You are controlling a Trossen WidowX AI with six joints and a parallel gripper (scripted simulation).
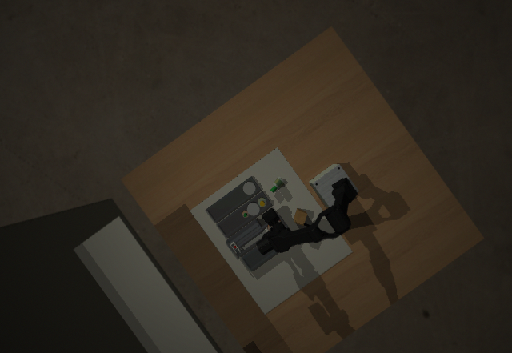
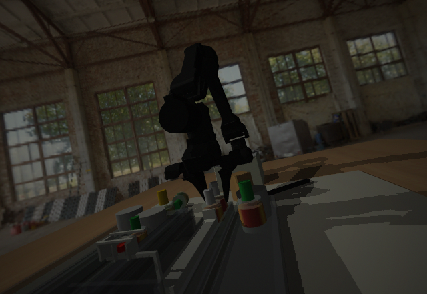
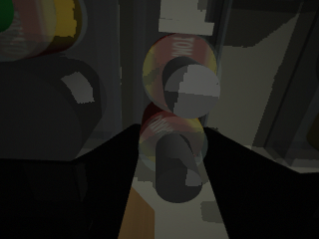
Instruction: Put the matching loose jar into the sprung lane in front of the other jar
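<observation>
The brown block lies 11 cm behind my gripper tip and 3 cm to the left of it. Round my gripper tip: pale shelf 50 cm ahead, 33 cm above, 5 cm to the left; sprung lane 14 cm ahead, 2 cm to the right, 2 cm below; thin black rod 15 cm behind, 14 cm to the left, 3 cm below.
</observation>
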